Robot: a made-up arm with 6 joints. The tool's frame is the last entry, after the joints.
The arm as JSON. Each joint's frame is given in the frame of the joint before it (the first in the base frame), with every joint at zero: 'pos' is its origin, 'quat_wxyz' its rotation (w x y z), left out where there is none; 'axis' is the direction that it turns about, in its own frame. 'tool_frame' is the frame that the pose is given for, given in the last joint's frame.
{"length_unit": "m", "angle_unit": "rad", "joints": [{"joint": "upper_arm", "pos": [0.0, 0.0, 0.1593], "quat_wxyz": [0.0, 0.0, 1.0, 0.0], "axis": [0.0, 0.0, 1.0]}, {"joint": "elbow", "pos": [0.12, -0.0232, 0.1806], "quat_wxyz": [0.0, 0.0, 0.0, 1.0], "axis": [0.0, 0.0, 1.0]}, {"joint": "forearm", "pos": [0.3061, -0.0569, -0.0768], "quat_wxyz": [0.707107, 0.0, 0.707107, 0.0], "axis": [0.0, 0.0, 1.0]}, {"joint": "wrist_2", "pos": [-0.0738, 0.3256, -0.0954], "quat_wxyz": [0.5, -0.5, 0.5, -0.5], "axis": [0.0, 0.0, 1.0]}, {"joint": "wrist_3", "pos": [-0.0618, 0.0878, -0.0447], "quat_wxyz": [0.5, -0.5, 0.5, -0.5], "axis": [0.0, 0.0, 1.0]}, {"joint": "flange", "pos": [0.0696, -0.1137, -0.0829], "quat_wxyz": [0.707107, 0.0, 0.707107, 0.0], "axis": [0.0, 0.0, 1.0]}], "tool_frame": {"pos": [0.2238, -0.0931, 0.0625], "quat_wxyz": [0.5, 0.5, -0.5, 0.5]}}
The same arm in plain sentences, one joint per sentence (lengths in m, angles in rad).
The arm has six revolute joints in a row. What follows holds with every joint at zero, and every direction is one of the base frame's. Joint 1 sits 0.1593 m along +z from the base frame's origin and turns about -z. Joint 2 sits 0.12 m along -x and 0.0232 m along -y and 0.1806 m along -z from joint 1 and turns about -z. Joint 3 sits 0.3061 m along +x and 0.0569 m along +y and 0.0768 m along +z from joint 2 and turns about +x. Joint 4 sits 0.0954 m along -x and 0.3256 m along -y and 0.0738 m along -z from joint 3 and turns about +z. Joint 5 sits 0.0878 m along -x and 0.0618 m along -y and 0.0447 m along -z from joint 4 and turns about +y. Joint 6 sits 0.0696 m along +x and 0.0829 m along -y and 0.1137 m along +z from joint 5 and turns about +x. The tool frame, which is the frame that the pose is given for, sits 0.0625 m along +x and 0.2238 m along -y and 0.0931 m along +z from joint 6; its axes are parallel to the base frame's.
